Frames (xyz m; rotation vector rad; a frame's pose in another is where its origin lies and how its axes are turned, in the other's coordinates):
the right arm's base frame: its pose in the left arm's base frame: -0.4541 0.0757 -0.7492 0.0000 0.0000 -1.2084
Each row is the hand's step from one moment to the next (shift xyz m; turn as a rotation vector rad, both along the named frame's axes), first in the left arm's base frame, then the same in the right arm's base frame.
Working: the left arm's base frame: its pose in the right arm's base frame: 0.2318 0.3978 0.7492 0.0000 0.0000 1.2084

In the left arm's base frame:
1: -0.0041 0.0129 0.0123 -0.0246 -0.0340 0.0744
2: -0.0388 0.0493 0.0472 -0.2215 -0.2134 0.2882
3: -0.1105 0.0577 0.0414 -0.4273 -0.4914 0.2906
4: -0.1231 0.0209 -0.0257 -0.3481 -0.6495 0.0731
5: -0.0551 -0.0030 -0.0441 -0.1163 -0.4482 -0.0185
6: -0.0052 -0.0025 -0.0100 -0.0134 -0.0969 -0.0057
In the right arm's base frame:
1: -0.0135 0.0007 0.0123 0.0231 -0.0351 0.0744
2: -0.0599 -0.0188 0.0472 0.1210 -0.2828 0.2882
3: -0.0931 -0.0829 0.0414 0.3080 -0.5738 0.2906
4: -0.0632 -0.1077 -0.0257 0.4839 -0.5557 0.0731
5: -0.0167 -0.0526 -0.0441 0.3779 -0.2676 -0.0185
6: 0.0005 -0.0057 -0.0100 0.0859 -0.0469 -0.0057

